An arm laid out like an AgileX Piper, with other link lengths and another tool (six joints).
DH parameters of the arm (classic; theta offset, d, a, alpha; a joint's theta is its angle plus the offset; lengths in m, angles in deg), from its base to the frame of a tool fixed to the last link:
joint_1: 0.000 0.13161 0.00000 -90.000
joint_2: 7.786 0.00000 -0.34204 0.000
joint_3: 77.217 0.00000 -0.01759 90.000
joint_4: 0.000 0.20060 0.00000 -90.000
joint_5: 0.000 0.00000 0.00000 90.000
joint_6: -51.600 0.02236 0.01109 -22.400
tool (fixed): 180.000 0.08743 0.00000 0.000
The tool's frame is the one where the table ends.
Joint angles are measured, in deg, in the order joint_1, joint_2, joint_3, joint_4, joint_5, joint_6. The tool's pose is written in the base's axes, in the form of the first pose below.
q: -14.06, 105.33, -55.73, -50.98, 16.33, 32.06
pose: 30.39 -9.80 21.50 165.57 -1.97 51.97
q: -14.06, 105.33, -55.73, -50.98, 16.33, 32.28
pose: 30.39 -9.78 21.49 165.57 -2.10 51.79
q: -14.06, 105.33, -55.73, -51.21, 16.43, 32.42
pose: 30.38 -9.81 21.50 165.54 -1.96 51.79
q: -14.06, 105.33, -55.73, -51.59, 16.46, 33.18
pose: 30.39 -9.80 21.50 165.46 -2.15 51.43
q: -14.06, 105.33, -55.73, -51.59, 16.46, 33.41
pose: 30.40 -9.79 21.50 165.47 -2.28 51.25
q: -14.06, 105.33, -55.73, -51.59, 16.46, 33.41
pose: 30.40 -9.79 21.50 165.47 -2.28 51.25
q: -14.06, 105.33, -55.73, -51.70, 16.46, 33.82
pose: 30.41 -9.78 21.50 165.45 -2.46 51.00
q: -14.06, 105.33, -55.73, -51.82, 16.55, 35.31
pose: 30.43 -9.72 21.49 165.50 -3.21 49.84
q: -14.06, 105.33, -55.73, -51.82, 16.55, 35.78
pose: 30.45 -9.69 21.48 165.53 -3.49 49.47
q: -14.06, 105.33, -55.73, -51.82, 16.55, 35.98
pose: 30.45 -9.68 21.48 165.54 -3.61 49.31
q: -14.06, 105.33, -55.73, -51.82, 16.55, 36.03
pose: 30.45 -9.68 21.48 165.54 -3.64 49.27
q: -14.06, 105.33, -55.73, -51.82, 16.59, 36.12
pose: 30.45 -9.68 21.48 165.55 -3.66 49.17
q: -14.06, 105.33, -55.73, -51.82, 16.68, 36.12
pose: 30.43 -9.68 21.48 165.58 -3.59 49.12
